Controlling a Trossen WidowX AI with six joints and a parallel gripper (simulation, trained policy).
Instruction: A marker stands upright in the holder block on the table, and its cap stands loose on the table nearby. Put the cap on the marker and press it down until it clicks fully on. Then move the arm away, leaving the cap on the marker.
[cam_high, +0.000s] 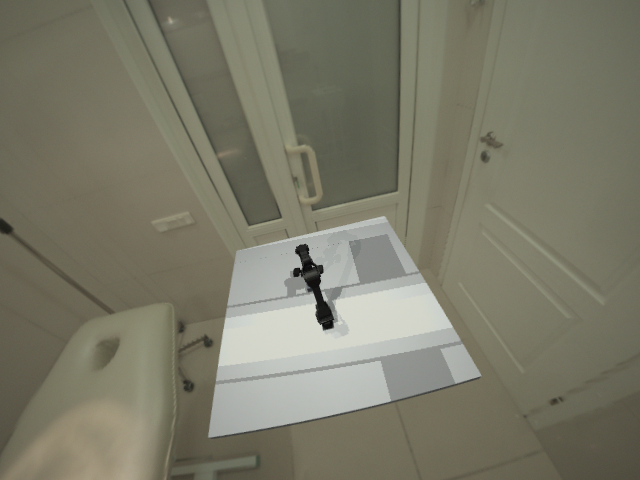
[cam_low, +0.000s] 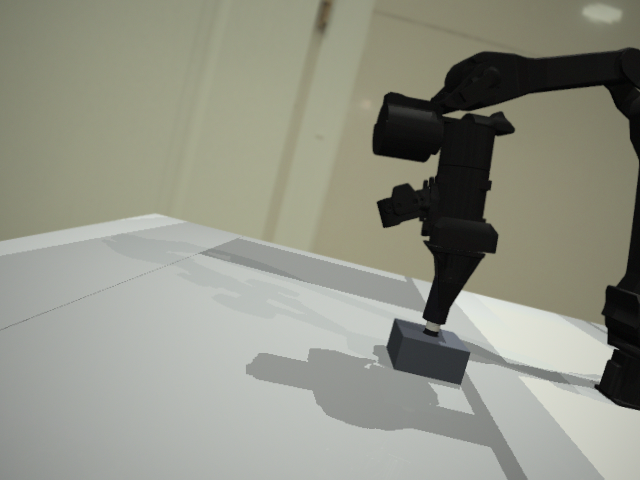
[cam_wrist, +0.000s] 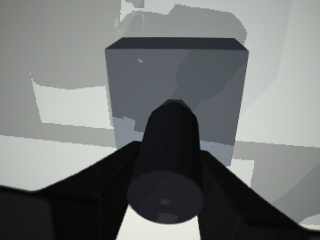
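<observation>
The black cap lies 1 cm above my gripper tip. Round my gripper tip: dark grey holder block 5 cm below.
</observation>
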